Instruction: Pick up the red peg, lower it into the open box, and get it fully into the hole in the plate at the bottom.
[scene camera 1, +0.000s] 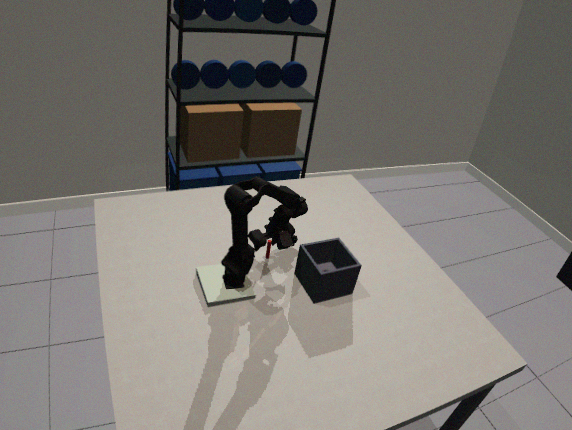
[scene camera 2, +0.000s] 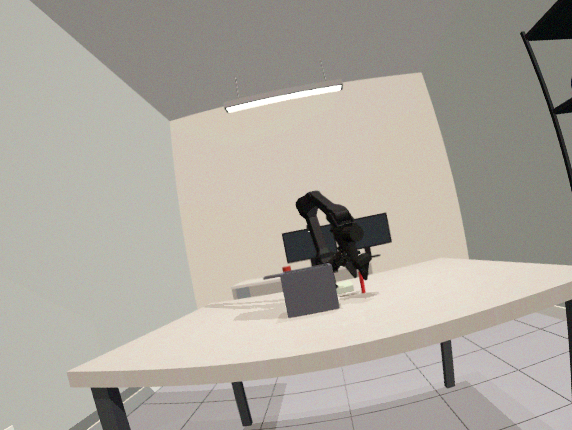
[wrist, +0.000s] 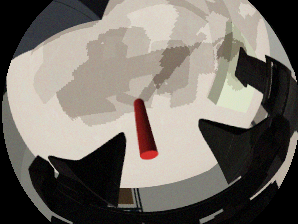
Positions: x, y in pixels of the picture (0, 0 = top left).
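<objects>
I see my gripper (scene camera 1: 263, 247), and it is 158 cm from the lens. There is also a dark box (scene camera 1: 321, 286), which is 143 cm from the lens.
</objects>
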